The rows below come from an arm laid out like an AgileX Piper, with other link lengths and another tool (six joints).
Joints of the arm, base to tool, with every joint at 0 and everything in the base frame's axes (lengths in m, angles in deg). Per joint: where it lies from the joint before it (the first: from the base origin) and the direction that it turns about. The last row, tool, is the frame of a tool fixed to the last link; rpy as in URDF.
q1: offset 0.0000 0.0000 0.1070 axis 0 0 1
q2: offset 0.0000 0.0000 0.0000 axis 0 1 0
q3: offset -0.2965 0.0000 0.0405 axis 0 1 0
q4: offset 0.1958 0.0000 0.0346 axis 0.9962 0 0.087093
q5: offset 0.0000 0.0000 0.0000 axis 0 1 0
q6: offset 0.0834 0.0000 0.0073 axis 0.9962 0 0.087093
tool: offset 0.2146 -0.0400 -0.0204 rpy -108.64 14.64 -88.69
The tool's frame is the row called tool.
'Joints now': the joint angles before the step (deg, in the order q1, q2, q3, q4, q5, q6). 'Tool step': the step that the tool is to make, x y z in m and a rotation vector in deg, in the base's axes. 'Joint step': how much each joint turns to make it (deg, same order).
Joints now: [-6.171, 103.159, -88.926, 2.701, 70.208, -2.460]
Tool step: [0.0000, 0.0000, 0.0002, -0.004, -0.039, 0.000]
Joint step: [0.000, -0.044, 0.013, 0.000, -0.008, -0.001]
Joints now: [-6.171, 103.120, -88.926, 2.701, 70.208, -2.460]
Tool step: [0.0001, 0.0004, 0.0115, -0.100, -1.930, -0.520]
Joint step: [0.009, -2.066, 0.008, -0.002, 0.105, 0.546]
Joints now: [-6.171, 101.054, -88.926, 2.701, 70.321, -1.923]
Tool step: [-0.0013, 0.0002, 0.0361, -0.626, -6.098, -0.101]
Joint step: [-0.008, -6.472, 0.008, 0.002, 0.329, 0.113]
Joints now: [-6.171, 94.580, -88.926, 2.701, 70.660, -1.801]
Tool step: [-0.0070, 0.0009, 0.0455, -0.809, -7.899, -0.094]
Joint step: [0.012, -8.286, 0.009, -0.006, 0.331, 0.132]
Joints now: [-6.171, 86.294, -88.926, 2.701, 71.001, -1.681]
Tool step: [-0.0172, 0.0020, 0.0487, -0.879, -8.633, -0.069]
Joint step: [0.009, -9.415, 0.013, -0.006, 0.719, 0.128]
